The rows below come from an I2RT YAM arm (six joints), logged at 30 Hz.
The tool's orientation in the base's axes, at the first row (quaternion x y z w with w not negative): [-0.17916 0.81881 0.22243 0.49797]
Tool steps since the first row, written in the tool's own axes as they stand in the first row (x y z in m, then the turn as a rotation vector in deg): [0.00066 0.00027 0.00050 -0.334 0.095 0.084]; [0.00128 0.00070 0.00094 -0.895 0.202 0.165]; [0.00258 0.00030 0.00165 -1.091 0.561 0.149]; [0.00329 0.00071 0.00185 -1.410 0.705 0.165]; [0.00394 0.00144 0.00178 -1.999 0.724 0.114]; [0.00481 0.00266 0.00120 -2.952 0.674 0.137]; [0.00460 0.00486 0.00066 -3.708 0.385 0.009]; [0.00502 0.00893 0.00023 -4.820 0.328 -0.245]
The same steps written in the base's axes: [-0.00006 0.00045 -0.00074 0.160 0.149 0.283]; [-0.00023 0.00100 -0.00140 0.411 0.323 0.772]; [-0.00008 0.00096 -0.00292 0.301 0.629 1.021]; [-0.00045 0.00136 -0.00356 0.379 0.781 1.326]; [-0.00116 0.00189 -0.00398 0.590 0.811 1.878]; [-0.00260 0.00253 -0.00430 1.052 0.851 2.712]; [-0.00404 0.00409 -0.00348 1.439 0.594 3.387]; [-0.00664 0.00724 -0.00293 1.771 0.488 4.475]
